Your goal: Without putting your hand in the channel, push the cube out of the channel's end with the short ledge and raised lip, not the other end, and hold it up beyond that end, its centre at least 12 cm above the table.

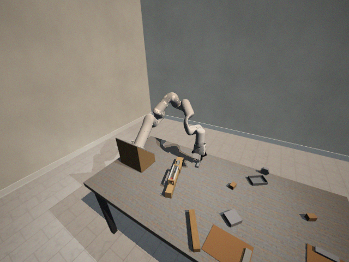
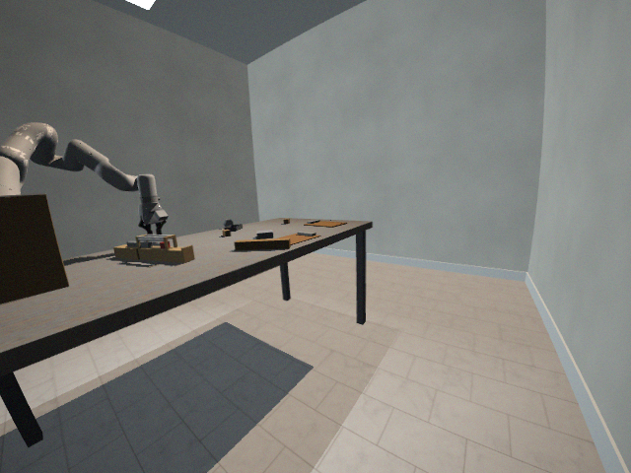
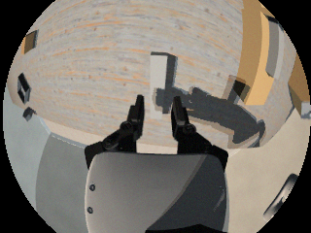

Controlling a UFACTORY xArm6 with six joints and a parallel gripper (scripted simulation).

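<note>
My hand is 6 cm above the pale grey stick. From my hand the other things lie so: red cube: 32 cm to the right, 9 cm behind, 1 cm below; channel: 27 cm to the right, 11 cm behind, 1 cm below; grey tray: 49 cm ahead, 6 cm below.
</note>
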